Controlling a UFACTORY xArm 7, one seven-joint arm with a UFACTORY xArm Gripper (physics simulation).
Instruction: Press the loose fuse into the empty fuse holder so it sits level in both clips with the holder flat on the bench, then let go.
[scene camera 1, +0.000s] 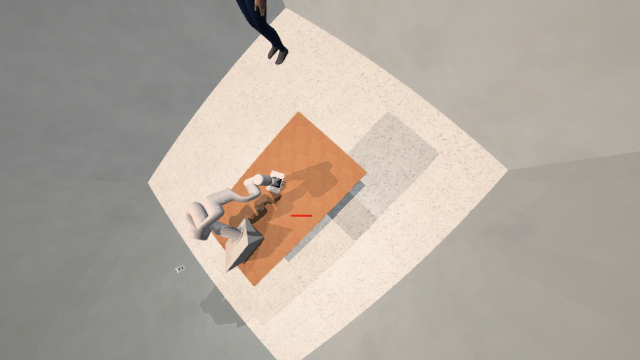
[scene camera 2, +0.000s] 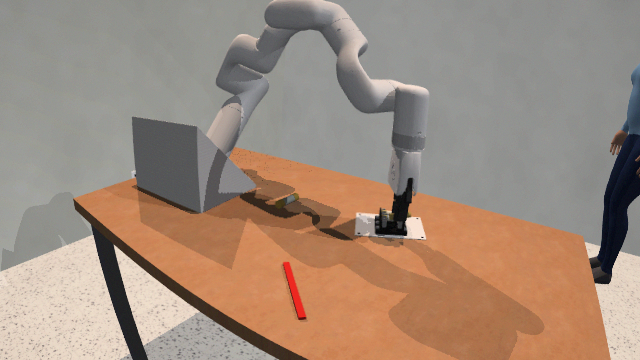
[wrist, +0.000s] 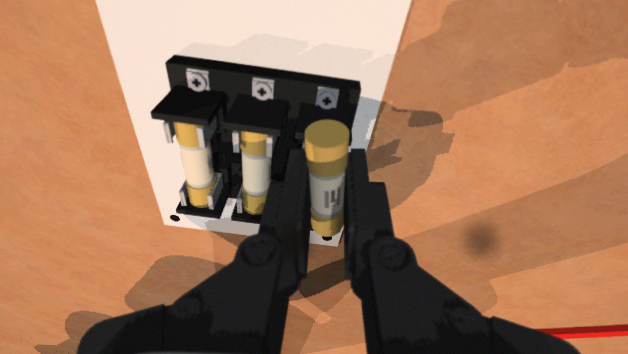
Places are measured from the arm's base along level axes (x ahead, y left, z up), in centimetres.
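Where they show: gripper, fingertip midpoint: (scene camera 1: 277, 181) (scene camera 2: 398, 218) (wrist: 327, 176); arm's base at its link origin: (scene camera 1: 239, 235) (scene camera 2: 210, 158).
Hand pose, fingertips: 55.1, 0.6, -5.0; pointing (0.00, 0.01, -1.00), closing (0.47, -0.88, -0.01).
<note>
Each offset is from my fingertips to the top centre of the thing, as dx, dy, dz. Level surfaces: height alone.
My gripper (scene camera 1: 278, 183) (scene camera 2: 400, 216) (wrist: 327, 176) is shut on a fuse {+0.2, +0.1, +1.8} (wrist: 327, 195) with yellow caps and the mark 14. The fuse is over the right-hand bay of the black fuse holder (scene camera 2: 382, 228) (wrist: 295, 81). Its upper cap looks larger and nearer the wrist camera than its lower cap, so it looks tilted. The lower cap overlaps a hole near the edge of the white plate (scene camera 2: 366, 231) (wrist: 350, 25). The fingers and fuse hide most of that bay and its clips, so seating cannot be told. Two other fuses {-3.2, +5.2, -0.7} (wrist: 197, 167) {-2.3, +2.6, -0.7} (wrist: 256, 172) sit in the left and middle bays.
Another fuse {-30.4, +2.1, -1.9} (scene camera 2: 287, 200) lies on the wooden bench {dz -4.0} (scene camera 1: 305, 145) (scene camera 2: 215, 245) between the grey wedge-shaped block (scene camera 1: 243, 245) (scene camera 2: 167, 162) and the holder. A red strip {-10.2, -30.9, -3.4} (scene camera 1: 301, 215) (scene camera 2: 294, 291) lies nearer the bench edge. A person (scene camera 1: 262, 25) (scene camera 2: 620, 185) stands beyond the bench.
</note>
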